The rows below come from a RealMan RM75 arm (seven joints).
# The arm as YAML. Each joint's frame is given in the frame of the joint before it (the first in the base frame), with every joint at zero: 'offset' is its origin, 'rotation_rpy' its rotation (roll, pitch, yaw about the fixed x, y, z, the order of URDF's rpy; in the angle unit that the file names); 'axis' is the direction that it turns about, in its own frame. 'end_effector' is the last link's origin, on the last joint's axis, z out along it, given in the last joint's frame.
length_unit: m
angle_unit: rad
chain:
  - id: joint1
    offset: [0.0, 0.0, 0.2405]
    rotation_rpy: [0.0, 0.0, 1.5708]
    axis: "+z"
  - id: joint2
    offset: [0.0, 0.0, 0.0]
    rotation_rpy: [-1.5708, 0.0, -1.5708]
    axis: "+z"
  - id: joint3
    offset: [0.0, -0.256, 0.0]
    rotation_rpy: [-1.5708, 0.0, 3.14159]
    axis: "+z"
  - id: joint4
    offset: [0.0, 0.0, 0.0]
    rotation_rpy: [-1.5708, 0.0, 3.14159]
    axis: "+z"
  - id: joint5
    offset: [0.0, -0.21, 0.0]
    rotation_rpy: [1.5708, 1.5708, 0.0]
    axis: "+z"
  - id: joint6
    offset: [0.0, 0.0, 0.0]
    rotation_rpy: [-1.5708, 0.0, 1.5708]
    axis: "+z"
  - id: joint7
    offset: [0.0, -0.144, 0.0]
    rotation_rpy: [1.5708, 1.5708, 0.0]
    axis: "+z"
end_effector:
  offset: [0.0, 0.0, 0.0]
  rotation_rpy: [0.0, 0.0, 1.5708]
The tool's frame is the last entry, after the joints.
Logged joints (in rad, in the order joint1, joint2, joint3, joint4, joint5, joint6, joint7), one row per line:
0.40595 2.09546 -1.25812 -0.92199 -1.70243 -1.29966 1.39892
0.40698 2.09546 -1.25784 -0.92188 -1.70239 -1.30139 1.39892
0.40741 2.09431 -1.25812 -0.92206 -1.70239 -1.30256 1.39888
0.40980 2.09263 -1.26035 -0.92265 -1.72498 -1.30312 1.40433
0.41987 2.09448 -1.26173 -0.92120 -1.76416 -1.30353 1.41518
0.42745 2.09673 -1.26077 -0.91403 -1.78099 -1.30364 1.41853
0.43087 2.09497 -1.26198 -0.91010 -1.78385 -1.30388 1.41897
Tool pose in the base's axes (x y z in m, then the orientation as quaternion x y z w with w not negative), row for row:
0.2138 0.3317 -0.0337 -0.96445 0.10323 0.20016 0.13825
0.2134 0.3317 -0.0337 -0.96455 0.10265 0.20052 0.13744
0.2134 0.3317 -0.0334 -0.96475 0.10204 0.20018 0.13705
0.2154 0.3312 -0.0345 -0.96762 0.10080 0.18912 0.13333
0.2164 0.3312 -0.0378 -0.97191 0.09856 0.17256 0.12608
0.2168 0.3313 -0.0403 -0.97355 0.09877 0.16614 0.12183
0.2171 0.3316 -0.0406 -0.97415 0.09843 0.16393 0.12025
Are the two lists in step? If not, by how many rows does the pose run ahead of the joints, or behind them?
They are in step.
